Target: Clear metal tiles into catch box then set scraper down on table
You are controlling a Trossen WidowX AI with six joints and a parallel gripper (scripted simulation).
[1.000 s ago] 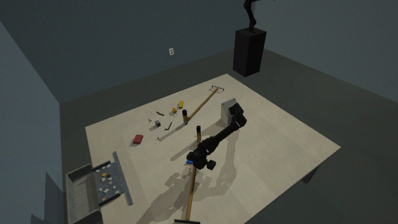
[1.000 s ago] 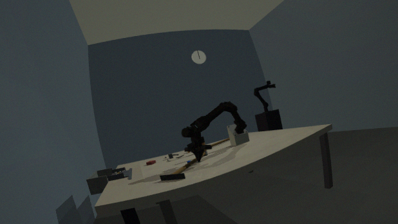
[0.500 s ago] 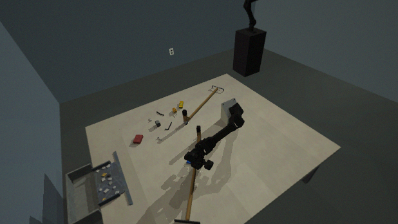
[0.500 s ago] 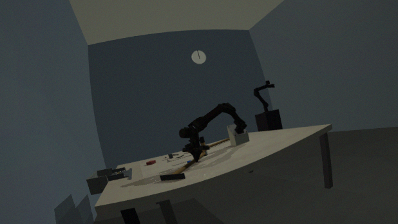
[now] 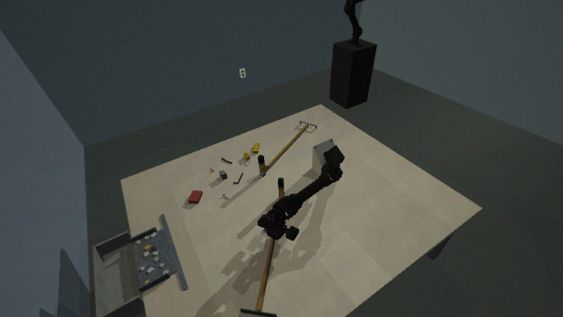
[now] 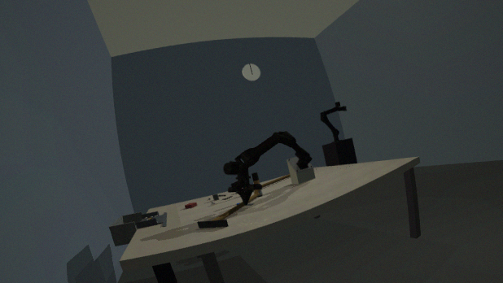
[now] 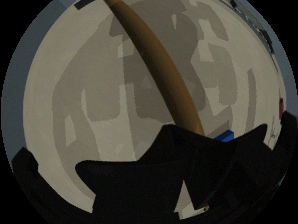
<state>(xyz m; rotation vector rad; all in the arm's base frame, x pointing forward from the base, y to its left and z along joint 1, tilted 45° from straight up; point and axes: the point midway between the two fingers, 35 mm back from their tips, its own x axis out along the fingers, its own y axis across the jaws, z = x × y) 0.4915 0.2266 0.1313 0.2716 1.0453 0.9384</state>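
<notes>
My gripper tip is 5 cm below the long scraper and 3 cm short of it. Also, from my gripper tip: black hex key 47 cm to the right, 1 cm below; then blue piece 6 cm to the right, 1 cm below, 1 cm behind; then red block 47 cm to the right, 26 cm ahead.
</notes>
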